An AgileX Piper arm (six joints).
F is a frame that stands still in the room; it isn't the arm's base.
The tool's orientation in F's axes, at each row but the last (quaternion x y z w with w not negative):
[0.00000, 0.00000, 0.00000, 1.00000]
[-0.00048, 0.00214, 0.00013, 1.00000]
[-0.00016, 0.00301, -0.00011, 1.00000]
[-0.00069, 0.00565, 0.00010, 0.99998]
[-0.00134, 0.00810, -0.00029, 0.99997]
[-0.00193, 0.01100, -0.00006, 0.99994]
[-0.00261, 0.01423, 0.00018, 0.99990]
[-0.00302, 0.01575, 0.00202, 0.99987]
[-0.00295, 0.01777, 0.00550, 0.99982]
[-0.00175, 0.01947, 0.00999, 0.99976]
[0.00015, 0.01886, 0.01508, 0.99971]
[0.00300, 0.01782, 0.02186, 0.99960]
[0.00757, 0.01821, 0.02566, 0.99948]
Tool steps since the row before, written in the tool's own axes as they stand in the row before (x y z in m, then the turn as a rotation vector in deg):
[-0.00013, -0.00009, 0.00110, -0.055, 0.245, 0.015]
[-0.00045, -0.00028, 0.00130, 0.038, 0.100, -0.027]
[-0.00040, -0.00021, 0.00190, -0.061, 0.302, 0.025]
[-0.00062, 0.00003, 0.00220, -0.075, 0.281, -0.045]
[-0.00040, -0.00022, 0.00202, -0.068, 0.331, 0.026]
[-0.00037, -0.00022, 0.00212, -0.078, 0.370, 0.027]
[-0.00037, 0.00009, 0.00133, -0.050, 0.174, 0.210]
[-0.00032, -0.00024, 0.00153, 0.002, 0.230, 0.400]
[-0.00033, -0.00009, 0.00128, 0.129, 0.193, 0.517]
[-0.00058, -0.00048, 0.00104, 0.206, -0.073, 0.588]
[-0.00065, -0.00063, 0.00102, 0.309, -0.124, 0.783]
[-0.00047, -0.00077, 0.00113, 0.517, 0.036, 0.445]
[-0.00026, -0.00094, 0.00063, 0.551, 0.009, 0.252]
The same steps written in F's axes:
[-0.00013, -0.00009, 0.00110, -0.055, 0.245, 0.015]
[-0.00044, -0.00028, 0.00130, 0.038, 0.100, -0.027]
[-0.00039, -0.00021, 0.00190, -0.061, 0.302, 0.025]
[-0.00060, 0.00003, 0.00221, -0.076, 0.281, -0.045]
[-0.00037, -0.00021, 0.00203, -0.067, 0.331, 0.026]
[-0.00032, -0.00021, 0.00213, -0.077, 0.370, 0.027]
[-0.00033, 0.00010, 0.00134, -0.044, 0.175, 0.210]
[-0.00027, -0.00023, 0.00154, 0.014, 0.232, 0.398]
[-0.00028, -0.00009, 0.00129, 0.145, 0.198, 0.511]
[-0.00053, -0.00049, 0.00106, 0.230, -0.067, 0.580]
[-0.00059, -0.00065, 0.00104, 0.342, -0.114, 0.771]
[-0.00040, -0.00080, 0.00114, 0.531, 0.056, 0.427]
[-0.00019, -0.00096, 0.00062, 0.559, 0.034, 0.232]

